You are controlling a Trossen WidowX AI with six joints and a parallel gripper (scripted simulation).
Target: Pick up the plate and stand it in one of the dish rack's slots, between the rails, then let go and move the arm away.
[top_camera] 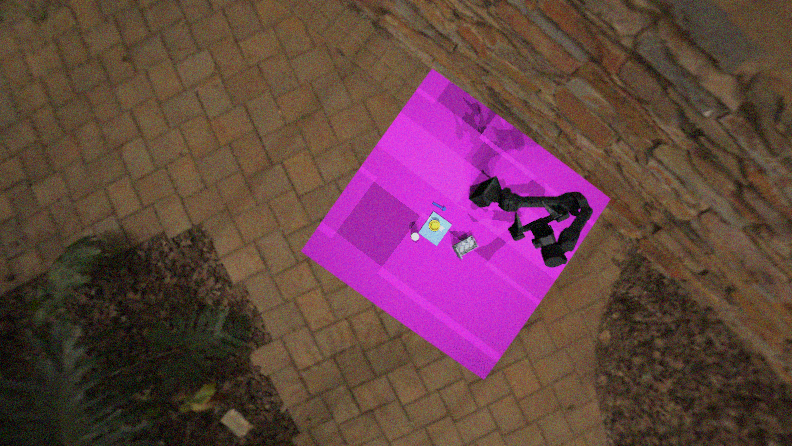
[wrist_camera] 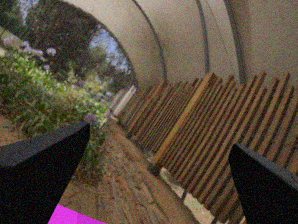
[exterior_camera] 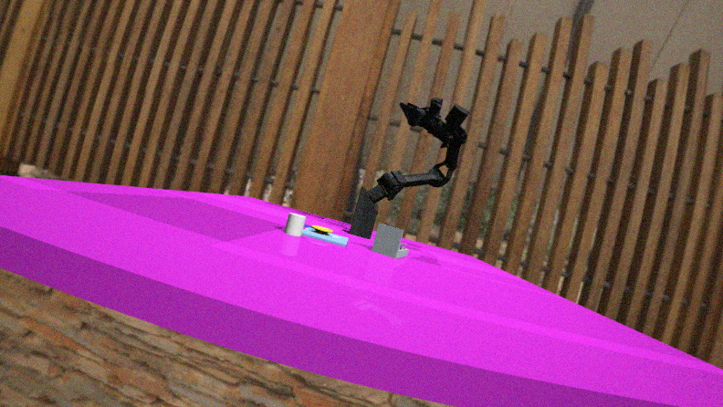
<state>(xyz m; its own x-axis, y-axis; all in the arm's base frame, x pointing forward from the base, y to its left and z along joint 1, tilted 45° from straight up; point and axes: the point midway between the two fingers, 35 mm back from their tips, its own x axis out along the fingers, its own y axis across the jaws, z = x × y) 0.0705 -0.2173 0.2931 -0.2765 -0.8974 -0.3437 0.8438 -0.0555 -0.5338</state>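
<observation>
Now: gripper tip 18 cm short of the yellow plate, 16 cm to the left of it and 50 cm above it. From my gripper tip the other things lie so: blue spoon (7 cm ahead, 18 cm to the right, 51 cm below); then dish rack (19 cm ahead, 5 cm to the left, 49 cm below); then light blue square mat (19 cm ahead, 15 cm to the right, 51 cm below).
</observation>
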